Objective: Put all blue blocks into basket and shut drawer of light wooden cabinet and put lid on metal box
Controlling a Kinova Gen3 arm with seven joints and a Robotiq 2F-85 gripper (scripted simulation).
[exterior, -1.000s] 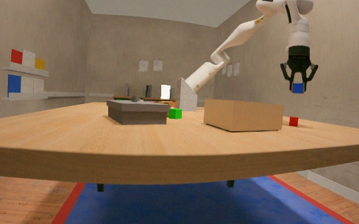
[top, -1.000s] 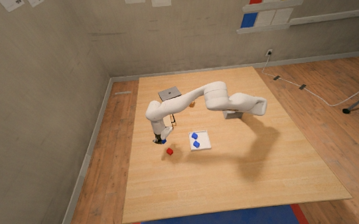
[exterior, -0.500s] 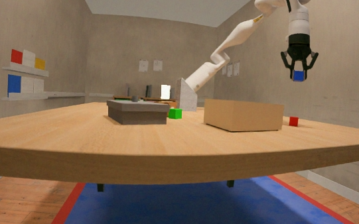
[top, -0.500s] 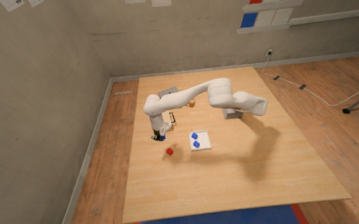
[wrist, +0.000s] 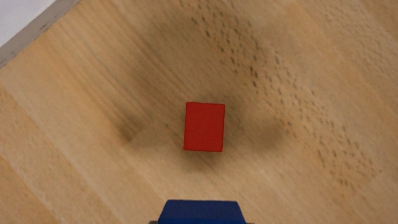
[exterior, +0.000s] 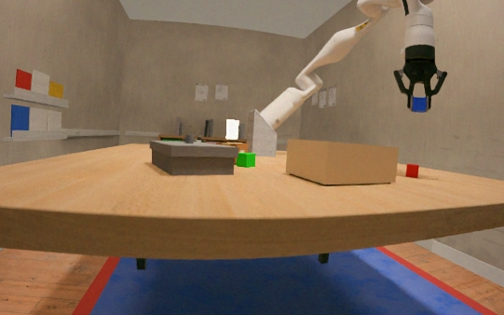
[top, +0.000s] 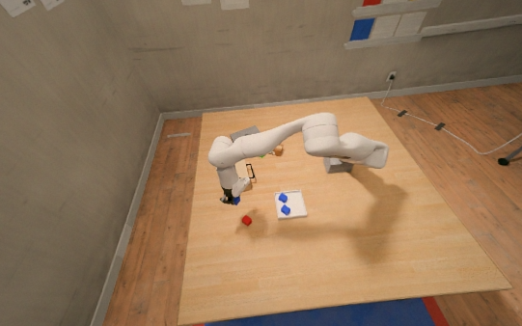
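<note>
Now: hand 26 cm past the white basket, 1 cm to the left of it and 18 cm above it. The rest, counted from my hand: red block 3 cm behind, 4 cm to the left, 17 cm below; light wooden cabinet 1 cm behind, 23 cm to the right, 15 cm below; drawer 3 cm behind, 23 cm to the right, 15 cm below.
</note>
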